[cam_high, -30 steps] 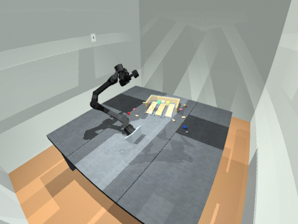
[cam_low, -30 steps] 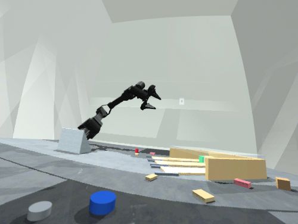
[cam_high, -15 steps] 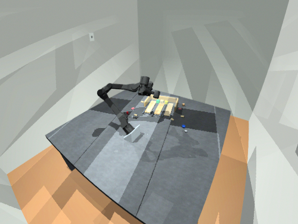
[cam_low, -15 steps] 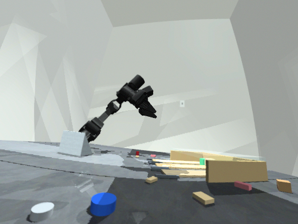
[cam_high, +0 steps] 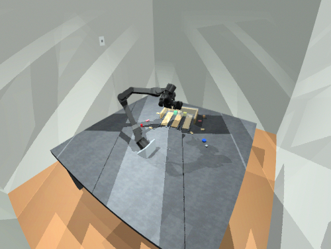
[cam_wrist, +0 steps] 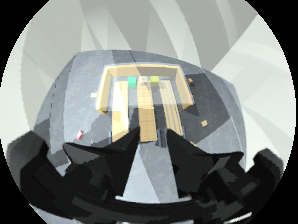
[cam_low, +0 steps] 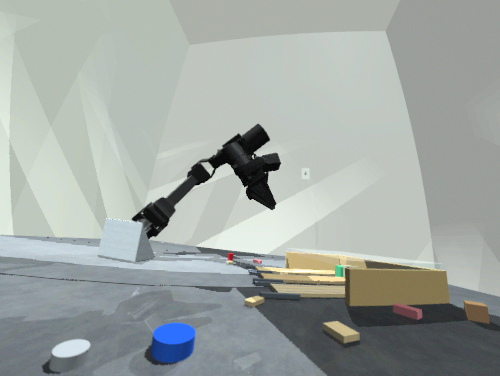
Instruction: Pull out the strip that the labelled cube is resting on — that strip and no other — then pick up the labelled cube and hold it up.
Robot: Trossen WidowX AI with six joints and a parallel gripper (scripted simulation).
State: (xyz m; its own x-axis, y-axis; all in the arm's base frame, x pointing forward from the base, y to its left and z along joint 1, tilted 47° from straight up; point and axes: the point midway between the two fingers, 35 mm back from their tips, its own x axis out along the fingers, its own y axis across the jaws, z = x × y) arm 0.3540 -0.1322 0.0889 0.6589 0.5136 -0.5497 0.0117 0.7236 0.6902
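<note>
Now: the strip 160 mm below my gripper tip, 100 mm to the left of it and 90 mm ahead of it. Round my gripper tip: blue disc (300 mm to the right, 160 mm below, 90 mm behind); orange block (260 mm ahead, 190 mm to the right, 150 mm below); green cube (200 mm ahead, 150 mm below, 70 mm to the left).
</note>
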